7 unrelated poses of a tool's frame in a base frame.
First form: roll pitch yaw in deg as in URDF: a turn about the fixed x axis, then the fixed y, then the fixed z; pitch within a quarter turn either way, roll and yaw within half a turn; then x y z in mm.
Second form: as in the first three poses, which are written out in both.
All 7 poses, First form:
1: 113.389, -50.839, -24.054, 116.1, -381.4, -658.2
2: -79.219, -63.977, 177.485, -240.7, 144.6, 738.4
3: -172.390, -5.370, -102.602, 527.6, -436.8, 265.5
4: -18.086, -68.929, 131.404, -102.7, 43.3, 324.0
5: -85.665, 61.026, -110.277, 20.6, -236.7, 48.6
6: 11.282, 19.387, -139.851, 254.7, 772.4, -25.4
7: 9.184, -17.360, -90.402, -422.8, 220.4, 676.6
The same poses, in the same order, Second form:
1:
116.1, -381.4, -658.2
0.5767, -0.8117, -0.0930
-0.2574, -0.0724, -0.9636
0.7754, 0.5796, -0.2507

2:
-240.7, 144.6, 738.4
-0.4383, -0.8901, 0.1248
0.0193, -0.1481, -0.9888
0.8986, -0.4310, 0.0821

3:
527.6, -436.8, 265.5
-0.2172, -0.9700, 0.1090
-0.9716, 0.2042, -0.1194
0.0936, -0.1318, -0.9868

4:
-102.7, 43.3, 324.0
-0.2378, -0.9046, 0.3538
0.2697, -0.4114, -0.8706
0.9331, -0.1116, 0.3418

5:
20.6, -236.7, 48.6
-0.1679, 0.3732, 0.9124
-0.4544, 0.7921, -0.4076
-0.8748, -0.4830, 0.0366

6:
254.7, 772.4, -25.4
-0.7210, 0.5827, -0.3750
-0.6082, -0.7915, -0.0604
-0.3319, 0.1845, 0.9251

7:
-422.8, 220.4, 676.6
-0.0067, 0.9875, -0.1575
-0.9544, 0.0407, 0.2957
0.2984, 0.1523, 0.9422

